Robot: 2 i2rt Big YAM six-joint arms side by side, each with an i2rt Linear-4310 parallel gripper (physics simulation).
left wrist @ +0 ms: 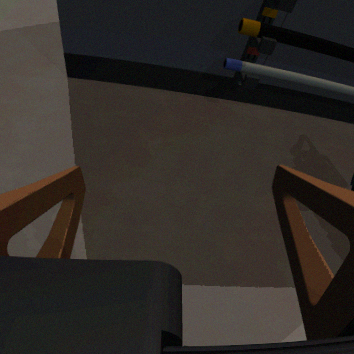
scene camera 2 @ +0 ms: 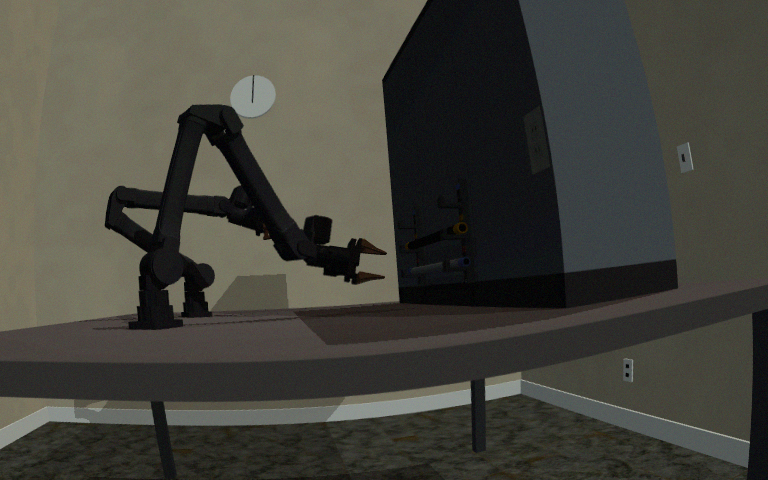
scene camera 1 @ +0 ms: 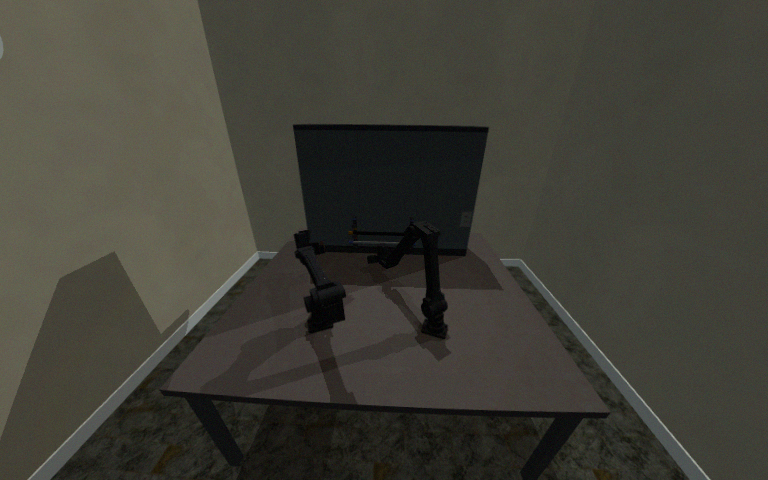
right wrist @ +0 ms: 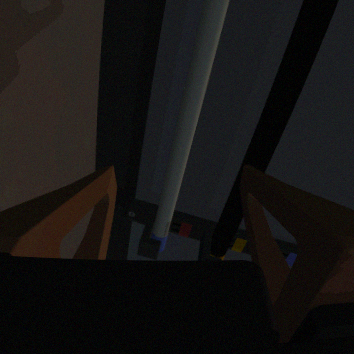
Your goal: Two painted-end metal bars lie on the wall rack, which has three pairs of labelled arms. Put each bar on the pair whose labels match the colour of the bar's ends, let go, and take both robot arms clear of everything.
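Places are measured from the left arm's base along level axes (x ahead, y left, z up), in metres.
Where they show: left gripper, between the fingertips: [left wrist: 178, 176] [scene camera 1: 316, 246]; right gripper, between the fingertips: [scene camera 2: 385, 265] [right wrist: 177, 175]; left arm's base, origin of its link: [scene camera 2: 196, 316] [scene camera 1: 320, 324]; right arm's base, origin of its link: [scene camera 2: 156, 327] [scene camera 1: 434, 329].
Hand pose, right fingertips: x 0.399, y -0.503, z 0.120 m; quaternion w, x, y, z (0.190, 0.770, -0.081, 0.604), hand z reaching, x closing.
Each offset is from my right fingertips to the centre of the thing. "*": to the spot under its first point. Level surfaces: height alone.
A grey bar with blue ends @(0.138 m ahead, 0.034 m right, 0.013 m down) [scene camera 1: 376, 243] [scene camera 2: 433, 268] [left wrist: 295, 76] [right wrist: 192, 100] lies on the lowest arms, beside red labels [left wrist: 253, 51] [right wrist: 185, 230]. A black bar with yellow ends @(0.135 m ahead, 0.034 m right, 0.065 m up) [scene camera 1: 379, 233] [scene camera 2: 433, 238] [left wrist: 305, 41] [right wrist: 280, 95] lies on the middle arms, beside yellow labels [left wrist: 270, 12] [right wrist: 239, 244]. The top arms [scene camera 2: 449, 201], by a blue label @(* 0.063 m ahead, 0.230 m right, 0.170 m up) [right wrist: 292, 259], hold no bar. My right gripper [scene camera 2: 385, 265] [right wrist: 177, 175] is partly open and empty, short of the rack at bar height. My left gripper [scene camera 1: 322, 245] [left wrist: 178, 176] is wide open and empty, away from the rack; in scene camera 2 it is partly hidden.
A large dark panel [scene camera 1: 390, 175] [scene camera 2: 470, 113] carries the rack and stands on the table @(0.120 m down) [scene camera 1: 396, 367] [scene camera 2: 226, 345]. A plate like a wall socket @(0.072 m back, 0.590 m right, 0.180 m up) [scene camera 1: 465, 219] [scene camera 2: 535, 139] is on the panel. My right arm reaches in front of the rack in scene camera 1.
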